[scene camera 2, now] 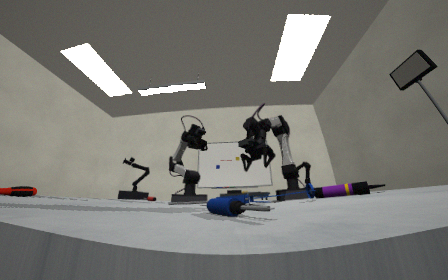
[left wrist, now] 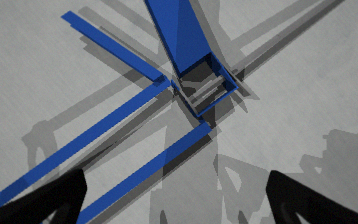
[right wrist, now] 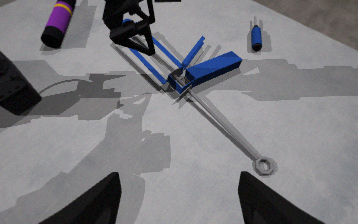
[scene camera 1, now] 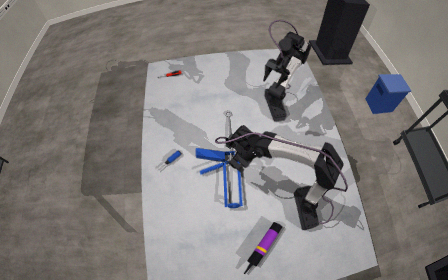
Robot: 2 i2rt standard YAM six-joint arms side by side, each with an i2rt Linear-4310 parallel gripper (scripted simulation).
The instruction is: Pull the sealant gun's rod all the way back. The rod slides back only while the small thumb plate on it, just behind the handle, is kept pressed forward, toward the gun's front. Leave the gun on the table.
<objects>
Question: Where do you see a blue sealant gun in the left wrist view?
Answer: At 182, 36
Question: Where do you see a blue sealant gun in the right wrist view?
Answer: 202, 72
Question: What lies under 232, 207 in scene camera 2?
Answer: A blue-handled tool.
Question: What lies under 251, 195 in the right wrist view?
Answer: The right gripper.
</objects>
